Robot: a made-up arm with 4 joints.
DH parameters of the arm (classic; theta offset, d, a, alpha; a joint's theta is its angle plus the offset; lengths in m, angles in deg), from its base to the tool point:
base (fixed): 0 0.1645 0 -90
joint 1: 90 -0.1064 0.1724 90
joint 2: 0 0.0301 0.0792 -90
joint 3: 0 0.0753 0.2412 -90
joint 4: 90 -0.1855 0.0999 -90
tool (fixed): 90 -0.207 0 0
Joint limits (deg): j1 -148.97..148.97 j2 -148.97..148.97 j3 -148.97..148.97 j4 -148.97..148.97
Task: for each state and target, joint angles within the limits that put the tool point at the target. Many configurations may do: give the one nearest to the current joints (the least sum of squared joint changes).
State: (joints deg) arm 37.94 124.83 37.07 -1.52
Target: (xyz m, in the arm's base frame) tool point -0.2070 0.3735 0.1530
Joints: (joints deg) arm 25.69 107.79 52.10 16.01
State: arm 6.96 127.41 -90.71 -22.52
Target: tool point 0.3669 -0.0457 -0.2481
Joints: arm 30.34 89.03 -70.15 -7.34
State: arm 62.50 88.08 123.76 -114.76
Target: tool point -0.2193 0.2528 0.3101
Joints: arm 46.27 53.90 98.75 -110.64
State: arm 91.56 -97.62 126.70 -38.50
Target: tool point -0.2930 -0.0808 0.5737
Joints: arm 78.39 -97.30 124.20 -14.07
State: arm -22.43 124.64 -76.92 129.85
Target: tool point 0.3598 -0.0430 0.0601
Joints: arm -34.25 128.24 -62.82 90.59
